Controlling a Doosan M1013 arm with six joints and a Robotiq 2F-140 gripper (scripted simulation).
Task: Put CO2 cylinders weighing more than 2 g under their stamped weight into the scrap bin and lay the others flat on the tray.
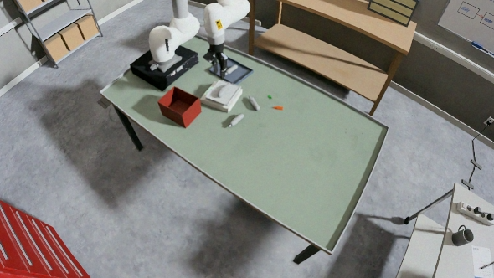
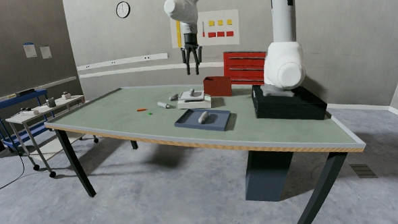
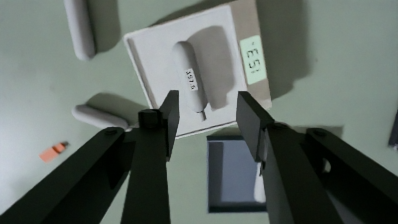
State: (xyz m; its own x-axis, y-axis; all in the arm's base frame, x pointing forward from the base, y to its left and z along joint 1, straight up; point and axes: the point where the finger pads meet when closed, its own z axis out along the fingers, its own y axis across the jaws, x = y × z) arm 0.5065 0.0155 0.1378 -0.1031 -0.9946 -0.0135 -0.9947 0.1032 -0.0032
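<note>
My hand is 14 cm above the white CO2 cylinder, 3 cm to the right of it and 1 cm short of it. The rest, counted from my hand: red scrap bin (24 cm to the right, 19 cm below, 12 cm behind); then scale plate (17 cm below, 2 cm ahead); then white scale (19 cm below, 1 cm ahead).
</note>
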